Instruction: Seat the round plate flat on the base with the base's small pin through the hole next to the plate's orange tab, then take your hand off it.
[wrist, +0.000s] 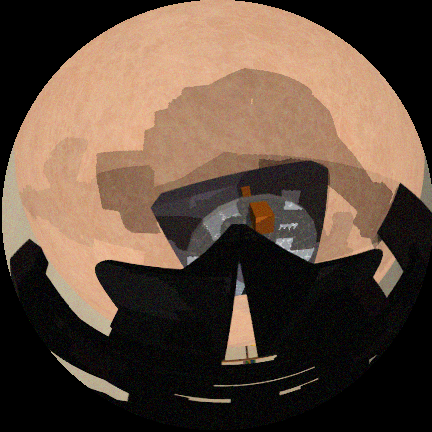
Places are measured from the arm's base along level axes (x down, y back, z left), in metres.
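Pixels of known places: gripper, fingertip midpoint: (237, 230).
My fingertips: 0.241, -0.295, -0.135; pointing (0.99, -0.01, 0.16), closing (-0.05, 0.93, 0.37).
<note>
Ahead of a thing's pixels: the offset from my fingertips to its top centre, as dx, dy, dz. "spot": to the spot under its first point. Level surfaces: height alone.
The round grey plate @[spot: +0.002, +0.043, +0.017] (300, 225) lies on the dark base @[spot: +0.009, -0.030, -0.027] (175, 205), partly hidden behind my fingers. Its raised orange tab @[-0.014, +0.016, -0.008] (262, 217) stands up just beyond my fingertips. A small orange mark @[spot: +0.008, +0.014, -0.019] (246, 191) shows on the base beyond the plate's edge. My gripper (237, 230) is shut with nothing between the fingers, and its tips are over the near part of the plate. Whether they touch the plate I cannot tell. The small pin and the hole cannot be made out, so I cannot tell if the plate lies fully flat.
The base rests on a light wooden table top @[dx +0.033] (200, 40). Broad shadows of the arm fall on the table beyond and to the left of the base. A pale grey floor shows past the table's edge at the left and right.
</note>
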